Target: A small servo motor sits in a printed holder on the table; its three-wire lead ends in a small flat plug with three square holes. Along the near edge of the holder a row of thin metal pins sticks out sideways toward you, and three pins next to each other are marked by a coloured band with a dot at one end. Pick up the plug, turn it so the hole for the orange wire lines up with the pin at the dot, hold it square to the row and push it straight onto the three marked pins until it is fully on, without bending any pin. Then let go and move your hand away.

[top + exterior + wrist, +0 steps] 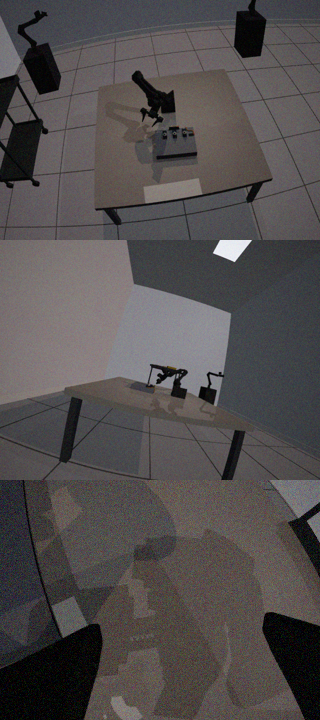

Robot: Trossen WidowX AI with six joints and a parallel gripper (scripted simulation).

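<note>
Right now the red band is 6 cm ahead of my gripper tip, 23 cm to the left of it and 2 cm below it. The rest, counted from my gripper tip: grey printed holder 22 cm ahead, 18 cm to the left, 7 cm below; green pin header board 6 cm ahead, 20 cm to the left, 5 cm below.
</note>
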